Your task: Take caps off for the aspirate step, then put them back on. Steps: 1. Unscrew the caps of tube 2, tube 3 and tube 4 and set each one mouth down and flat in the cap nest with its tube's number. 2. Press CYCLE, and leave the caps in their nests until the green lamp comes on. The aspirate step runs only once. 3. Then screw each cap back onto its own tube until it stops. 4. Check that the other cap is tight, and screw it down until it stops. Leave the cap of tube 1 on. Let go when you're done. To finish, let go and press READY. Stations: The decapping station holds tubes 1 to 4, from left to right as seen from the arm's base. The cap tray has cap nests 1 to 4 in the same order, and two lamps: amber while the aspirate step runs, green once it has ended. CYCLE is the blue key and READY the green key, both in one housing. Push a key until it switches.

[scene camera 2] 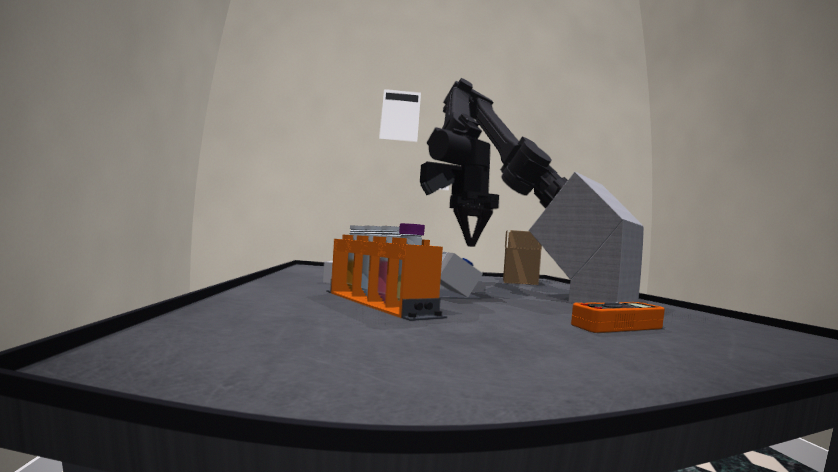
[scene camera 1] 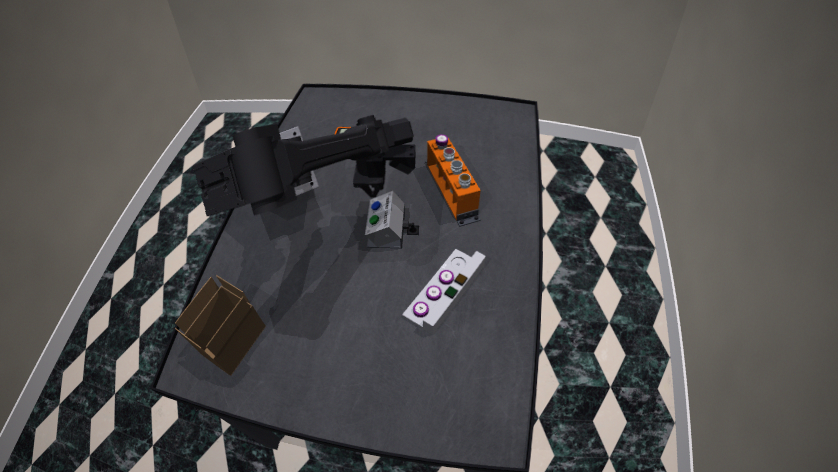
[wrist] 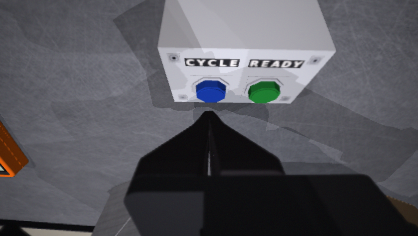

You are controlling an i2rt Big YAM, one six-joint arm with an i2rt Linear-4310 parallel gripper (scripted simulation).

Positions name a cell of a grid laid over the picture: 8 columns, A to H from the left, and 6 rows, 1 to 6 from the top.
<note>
In view: my gripper (scene camera 2: E4), a cardboard box (scene camera 1: C5) and a key housing (scene camera 1: D3).
The cardboard box shows as well in scene camera 2 (scene camera 2: E4). My gripper is seen too in the wrist view (wrist: D4). The key housing also shows in scene camera 2 (scene camera 2: E4) and in the wrist view (wrist: E2).
</note>
